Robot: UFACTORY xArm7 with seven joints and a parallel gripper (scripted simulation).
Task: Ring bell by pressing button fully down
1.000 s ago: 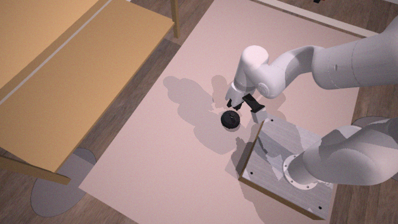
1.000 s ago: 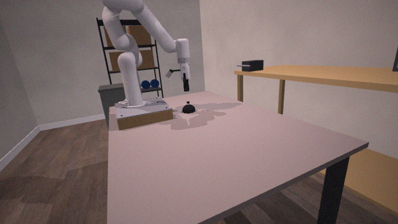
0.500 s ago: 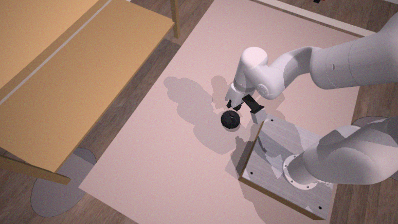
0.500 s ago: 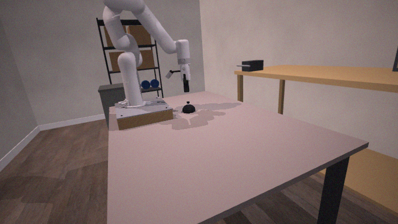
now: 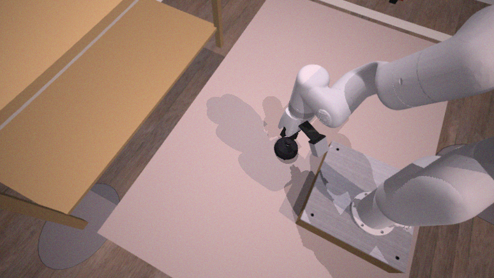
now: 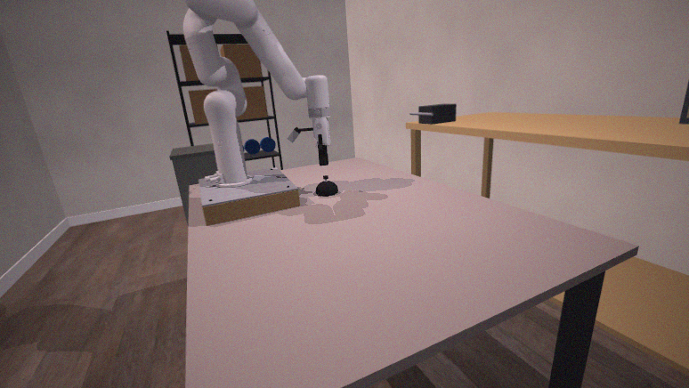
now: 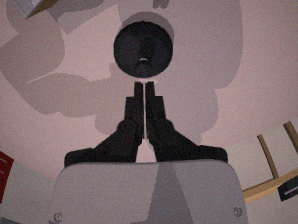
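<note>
The small button lies 70 mm below my hand. From my hand the other things lie so: black bell 90 mm below.
</note>
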